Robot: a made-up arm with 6 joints.
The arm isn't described. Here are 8 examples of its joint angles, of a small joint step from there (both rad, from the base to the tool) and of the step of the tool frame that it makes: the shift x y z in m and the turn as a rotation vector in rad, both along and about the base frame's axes.
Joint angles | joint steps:
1: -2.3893 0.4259 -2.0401 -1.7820 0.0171 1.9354 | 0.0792 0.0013 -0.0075 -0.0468 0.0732 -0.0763
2: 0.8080 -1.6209 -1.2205 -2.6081 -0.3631 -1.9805 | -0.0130 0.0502 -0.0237 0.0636 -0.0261 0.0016
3: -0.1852 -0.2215 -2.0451 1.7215 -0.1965 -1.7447 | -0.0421 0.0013 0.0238 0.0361 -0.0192 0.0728
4: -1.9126 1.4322 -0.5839 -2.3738 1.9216 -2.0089 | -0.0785 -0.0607 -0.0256 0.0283 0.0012 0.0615
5: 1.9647 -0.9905 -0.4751 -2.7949 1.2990 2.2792 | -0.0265 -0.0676 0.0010 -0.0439 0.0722 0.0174
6: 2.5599 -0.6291 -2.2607 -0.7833 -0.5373 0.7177 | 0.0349 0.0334 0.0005 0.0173 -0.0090 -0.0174
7: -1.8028 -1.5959 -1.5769 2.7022 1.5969 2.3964 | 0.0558 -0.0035 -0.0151 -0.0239 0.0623 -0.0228
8: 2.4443 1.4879 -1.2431 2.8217 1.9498 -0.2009 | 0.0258 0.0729 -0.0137 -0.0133 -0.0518 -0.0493
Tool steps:
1: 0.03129 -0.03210 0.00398 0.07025 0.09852 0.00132
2: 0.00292 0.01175 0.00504 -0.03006 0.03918 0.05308
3: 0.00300 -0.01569 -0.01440 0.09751 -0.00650 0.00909
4: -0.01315 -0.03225 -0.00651 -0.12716 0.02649 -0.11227
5: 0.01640 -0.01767 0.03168 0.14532 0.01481 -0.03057
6: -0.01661 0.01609 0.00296 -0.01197 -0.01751 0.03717
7: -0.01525 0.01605 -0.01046 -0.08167 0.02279 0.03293
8: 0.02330 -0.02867 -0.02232 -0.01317 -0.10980 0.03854
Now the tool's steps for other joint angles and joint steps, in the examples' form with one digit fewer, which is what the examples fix.
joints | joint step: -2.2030 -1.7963 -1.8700 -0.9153 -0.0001 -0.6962 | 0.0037 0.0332 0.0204 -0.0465 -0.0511 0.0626
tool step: -0.0100 -0.0203 0.0248 0.0463 0.0216 -0.0023
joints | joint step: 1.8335 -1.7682 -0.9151 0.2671 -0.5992 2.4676 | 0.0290 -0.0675 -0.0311 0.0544 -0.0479 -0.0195
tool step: 0.0239 -0.0455 -0.0147 0.1253 0.0753 0.0545
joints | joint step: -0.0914 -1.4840 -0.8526 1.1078 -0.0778 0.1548 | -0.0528 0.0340 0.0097 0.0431 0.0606 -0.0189
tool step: 0.0208 -0.0056 -0.0105 -0.0106 0.0721 0.0037
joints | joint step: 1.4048 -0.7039 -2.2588 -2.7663 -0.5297 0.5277 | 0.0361 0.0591 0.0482 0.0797 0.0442 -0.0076
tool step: 0.0047 0.0571 0.0001 -0.0601 0.0402 0.1038
